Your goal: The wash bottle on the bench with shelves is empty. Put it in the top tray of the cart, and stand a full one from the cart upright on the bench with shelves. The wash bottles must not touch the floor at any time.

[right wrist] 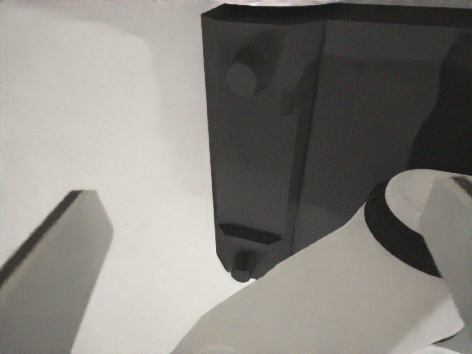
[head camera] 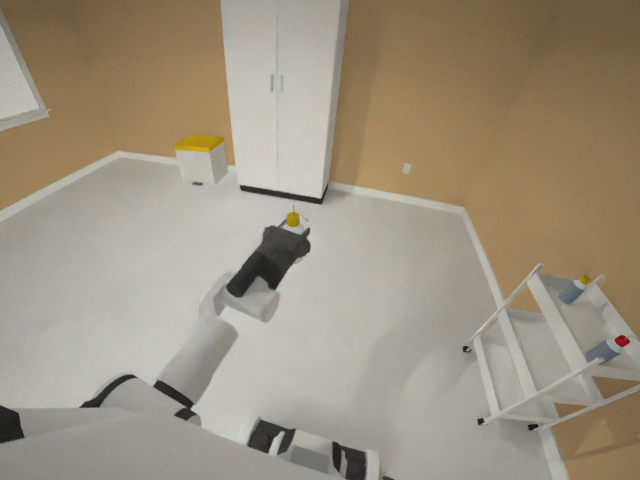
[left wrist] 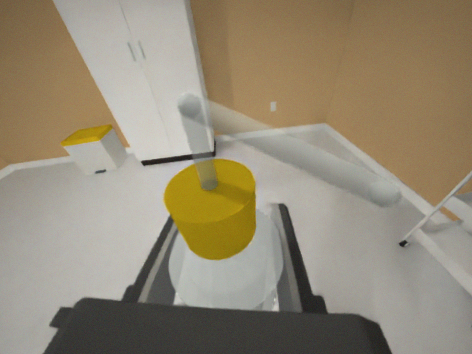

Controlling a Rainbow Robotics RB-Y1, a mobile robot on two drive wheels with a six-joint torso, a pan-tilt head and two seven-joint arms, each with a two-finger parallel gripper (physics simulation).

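Places are measured from the robot's base along level axes (x ahead, y left, z up), in millimetres.
Pixels of known places: left gripper, fingertip midpoint: (head camera: 297, 226); right gripper, fingertip midpoint: (right wrist: 259, 206).
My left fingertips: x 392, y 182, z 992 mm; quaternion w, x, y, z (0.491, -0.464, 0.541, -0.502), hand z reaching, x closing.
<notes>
For each thing: its top centre in the pictures, then the offset to it from my left fingertips.
- empty wash bottle at its top centre: (left wrist: 223, 92) (head camera: 296, 207) 35 mm back, 7 mm right, 84 mm up
- blue-filled bottle with a yellow cap, top centre: (head camera: 592, 272) 343 mm ahead, 1170 mm right, 155 mm down
- blue-filled bottle with a red cap, top centre: (head camera: 634, 335) 40 mm ahead, 1155 mm right, 155 mm down
The empty wash bottle (head camera: 293, 219) (left wrist: 215, 210), clear-white with a yellow cap and bent spout, is held between the fingers of my left gripper (head camera: 295, 228) (left wrist: 230, 211), cap up, over the floor. The white cart (head camera: 563, 330) (left wrist: 445, 259) stands at the right of the head view, apart from that gripper. In its top tray stand a blue-filled bottle with a yellow cap (head camera: 571, 291) toward the back and a blue-filled bottle with a red cap (head camera: 603, 351) nearer. My right gripper (right wrist: 259, 206) is open and empty. The bench with shelves does not show.
A tall white cabinet (head camera: 281, 118) (left wrist: 150, 75) stands against the far wall. A white bin with a yellow lid (head camera: 199, 143) (left wrist: 87, 135) stands left of it. The wall corner lies behind the cart's left side. Dark and white robot parts show in the right wrist view.
</notes>
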